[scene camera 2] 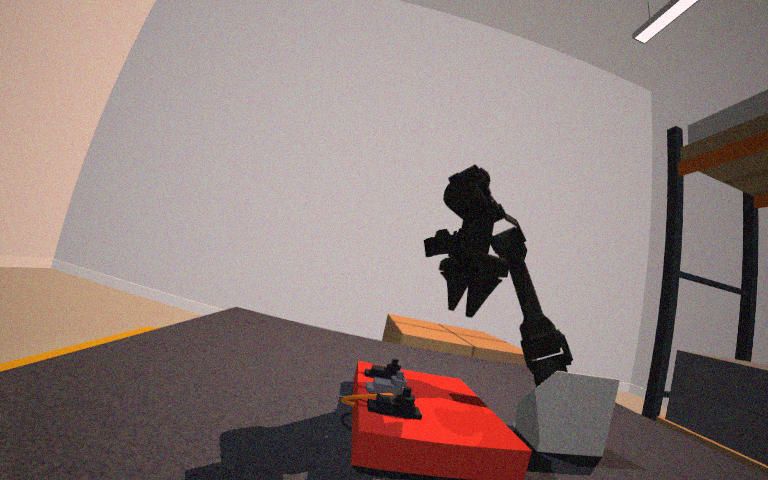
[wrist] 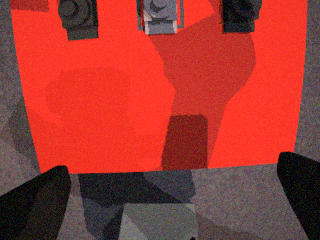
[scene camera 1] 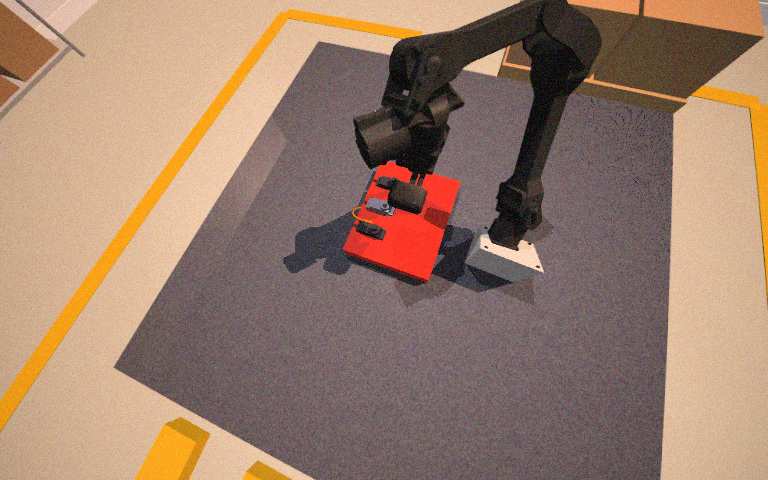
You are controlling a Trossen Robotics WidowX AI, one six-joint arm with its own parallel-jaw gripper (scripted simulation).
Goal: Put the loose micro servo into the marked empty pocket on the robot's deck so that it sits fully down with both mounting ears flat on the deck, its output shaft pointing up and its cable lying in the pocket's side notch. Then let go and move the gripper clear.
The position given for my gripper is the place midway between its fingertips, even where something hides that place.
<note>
My gripper (scene camera 2: 459, 313) is open, with nothing in its grasp. Further things: a red deck (scene camera 1: 411, 243).
My gripper shows as well in the wrist view (wrist: 174, 170) and in scene camera 1 (scene camera 1: 416, 187). The red deck also shows in the wrist view (wrist: 130, 101).
</note>
